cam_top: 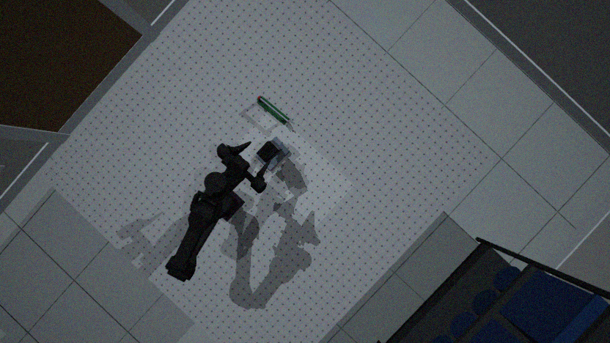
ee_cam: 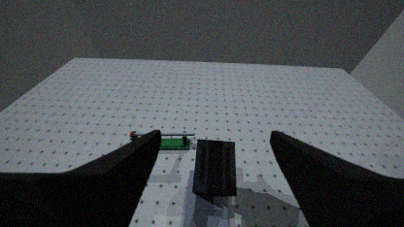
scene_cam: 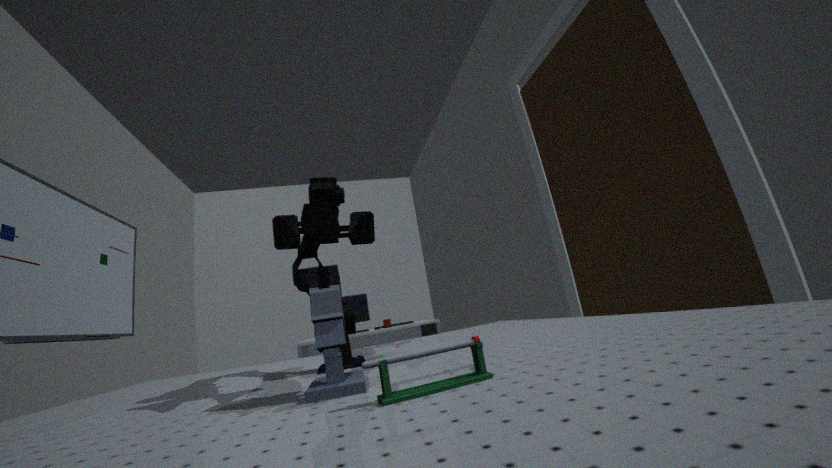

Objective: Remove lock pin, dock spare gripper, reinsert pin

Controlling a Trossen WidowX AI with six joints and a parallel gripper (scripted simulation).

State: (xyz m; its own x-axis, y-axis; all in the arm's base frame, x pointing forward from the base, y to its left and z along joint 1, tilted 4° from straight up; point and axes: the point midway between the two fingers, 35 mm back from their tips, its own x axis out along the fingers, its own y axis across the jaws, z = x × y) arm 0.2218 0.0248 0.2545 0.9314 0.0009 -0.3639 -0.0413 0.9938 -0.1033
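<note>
The green rack is 13 cm ahead of my gripper tip, 12 cm to the left of it and 22 cm below it. Round my gripper tip: spare gripper 2 cm ahead, 1 cm to the right, 12 cm below; grey mount 2 cm ahead, 19 cm below.
</note>
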